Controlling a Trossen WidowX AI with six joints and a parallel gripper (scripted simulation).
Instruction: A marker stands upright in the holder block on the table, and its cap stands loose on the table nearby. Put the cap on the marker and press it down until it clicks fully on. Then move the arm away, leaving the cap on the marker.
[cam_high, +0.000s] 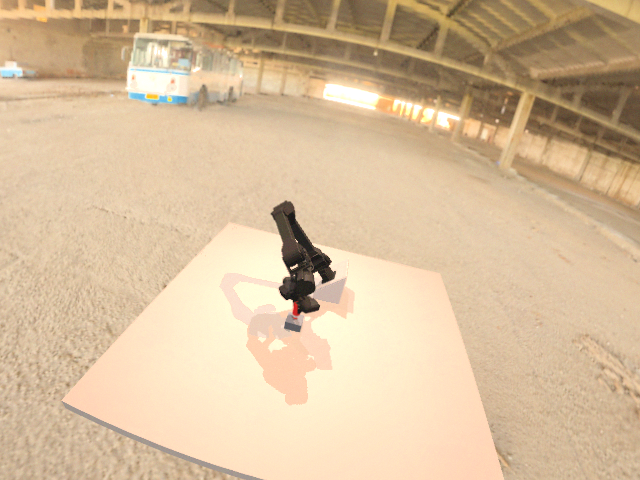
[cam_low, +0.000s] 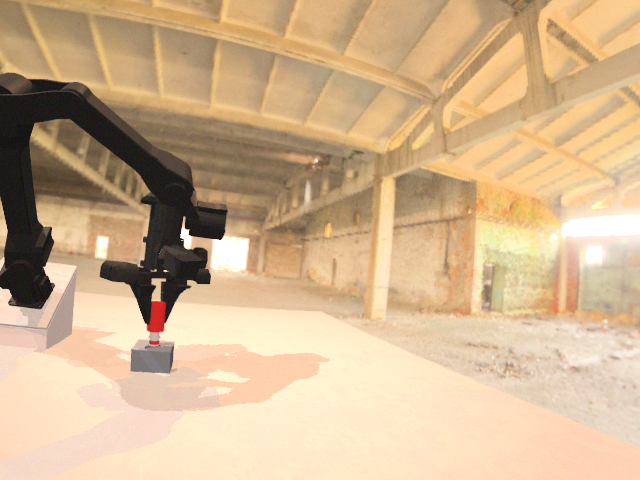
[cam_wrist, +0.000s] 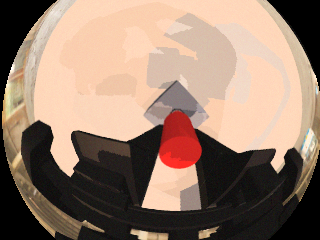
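Now: gripper tip 1 cm below the red cap. The rest, counted from my gripper tip: grey holder block 6 cm below.
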